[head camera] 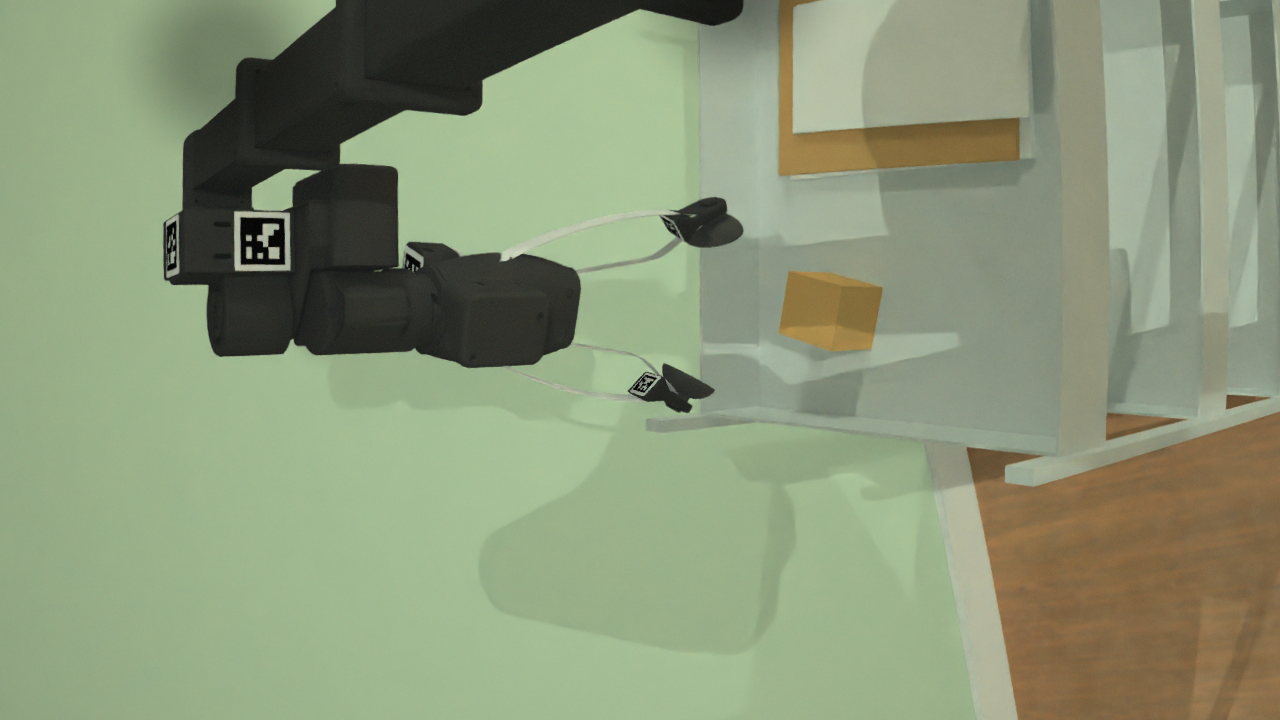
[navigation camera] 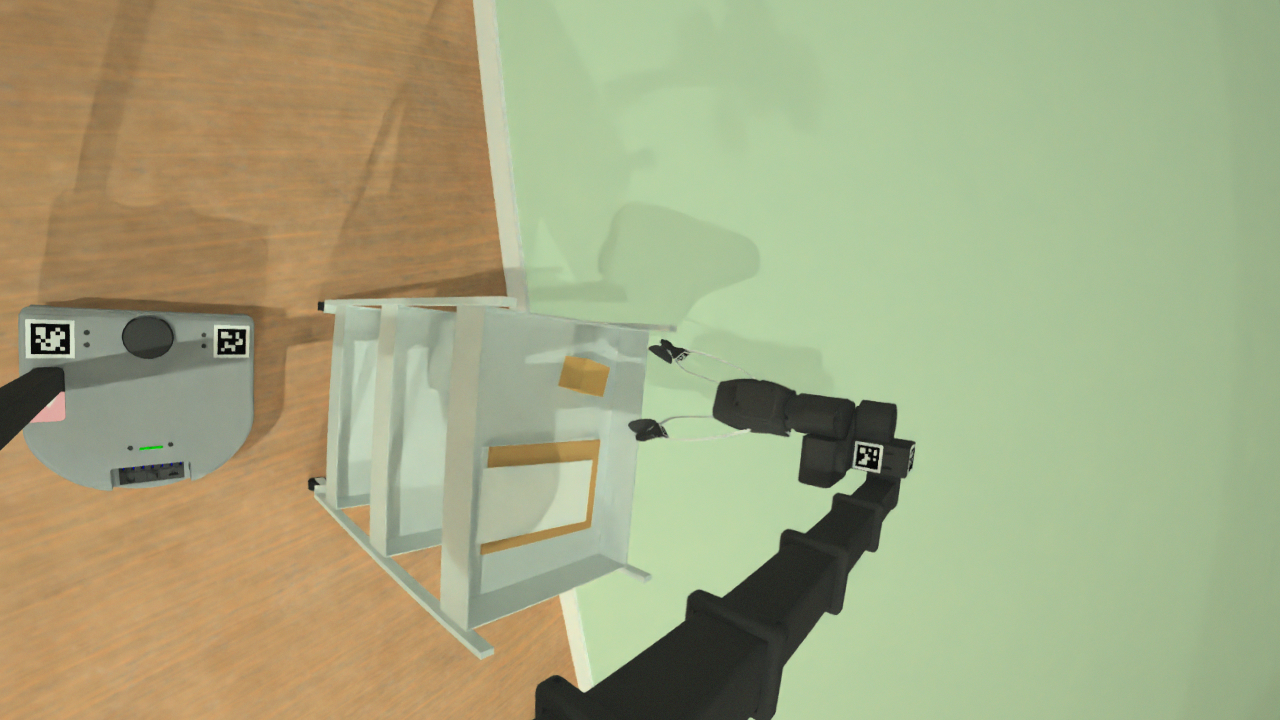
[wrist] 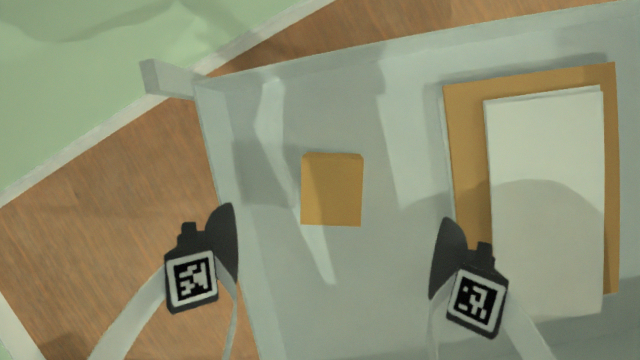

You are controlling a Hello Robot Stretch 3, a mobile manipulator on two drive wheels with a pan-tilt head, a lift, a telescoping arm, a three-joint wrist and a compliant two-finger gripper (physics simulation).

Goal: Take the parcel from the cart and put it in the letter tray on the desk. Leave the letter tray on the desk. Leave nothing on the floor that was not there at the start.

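Frame: origin at the robot's base, x ahead, y left, z up, level; centimetres.
Where they show: gripper, fingertip midpoint: (head camera: 720, 306) (navigation camera: 641, 387) (wrist: 334, 237); robot's base, origin of the base link: (navigation camera: 148, 335).
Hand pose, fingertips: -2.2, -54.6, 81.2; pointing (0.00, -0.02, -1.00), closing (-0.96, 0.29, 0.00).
Each offset is from my fingertips to the top centre of the thing, as dx, dy, dz.
The parcel {+0.3, -0.5, -9.9} (head camera: 827, 311) (navigation camera: 584, 376) (wrist: 332, 190) is a small orange-brown box. It rests on the grey top shelf of the cart (head camera: 1083, 223) (navigation camera: 462, 465) (wrist: 350, 62), beside a stack of flat items. My gripper (head camera: 700, 307) (navigation camera: 656, 390) (wrist: 334, 237) is open with nothing between its fingers. In the head and navigation views its fingertips appear at the wall-side edge of the top shelf, apart from the parcel. In the wrist view the parcel shows beyond the fingertips, between their lines and square to the view. The letter tray and the desk do not show in these views.
A brown flat piece {-18.6, +5.2, -13.9} (head camera: 904, 147) (navigation camera: 528, 452) (wrist: 467, 150) with white sheets {-18.9, +7.2, -13.3} (head camera: 913, 71) (navigation camera: 537, 492) (wrist: 545, 140) on it lies on the top shelf. The cart has raised rims and lower shelves. A green wall (navigation camera: 1029, 223) stands behind it. My base (navigation camera: 134, 394) is on the cart's other side.
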